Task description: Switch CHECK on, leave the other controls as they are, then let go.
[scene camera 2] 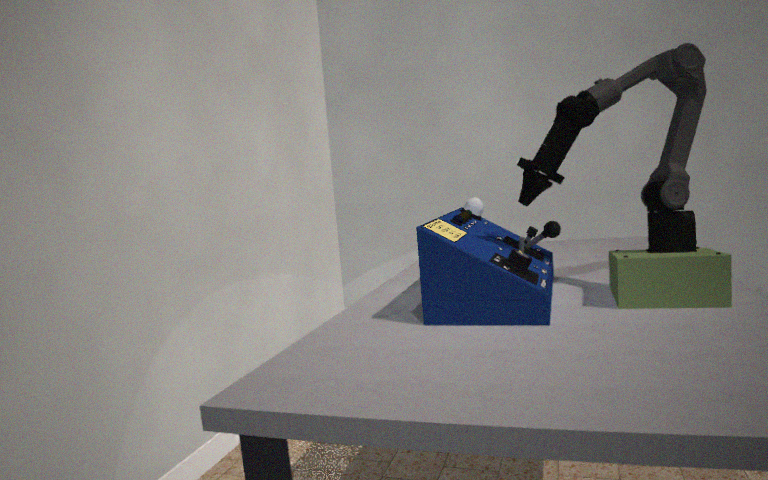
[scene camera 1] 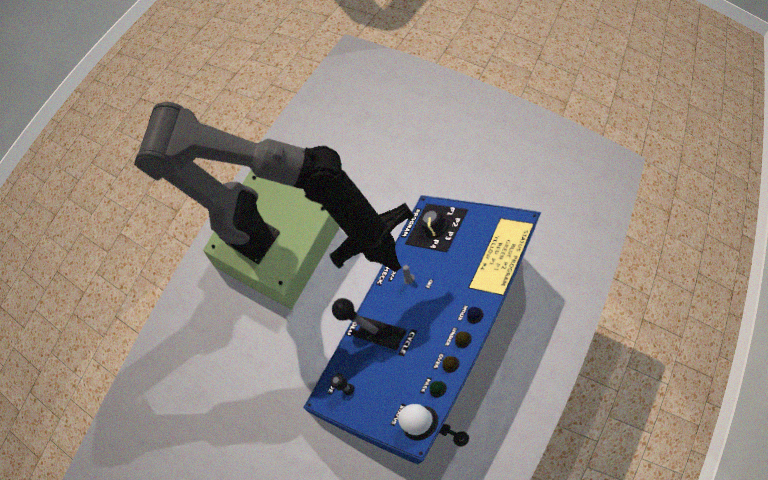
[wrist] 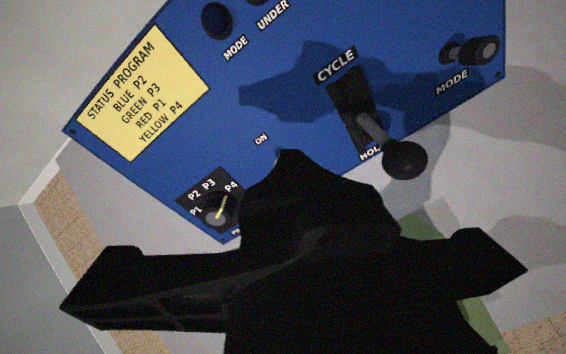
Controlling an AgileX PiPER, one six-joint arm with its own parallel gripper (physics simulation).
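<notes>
The CHECK toggle (scene camera 1: 407, 275) stands on the blue panel (scene camera 1: 373, 283) (scene camera 2: 481, 288) (wrist: 200, 145); in scene camera 1 its tip lies toward the OFF side of its base. In the wrist view my fingers hide almost all of it. My gripper (scene camera 1: 398, 267) (scene camera 2: 526, 202) (wrist: 289, 161) is shut with nothing between its fingers; scene camera 2 shows its tip hanging above the panel, apart from it. The CYCLE lever (scene camera 1: 342, 309) (scene camera 2: 551, 229) (wrist: 404, 160) leans toward HOLD. The PROGRAM knob (scene camera 1: 431, 223) (wrist: 217, 215) has its yellow line toward P4.
The MODE control (scene camera 1: 339, 382) (wrist: 480, 50) is near a panel corner. A white dome (scene camera 1: 415, 419) (scene camera 2: 473, 206) and a row of dark lamps, one the blue MODE lamp (scene camera 1: 474, 314) (wrist: 217, 21), stand along the far side. A black ball-ended handle (scene camera 1: 461, 438) sticks out beyond the edge.
</notes>
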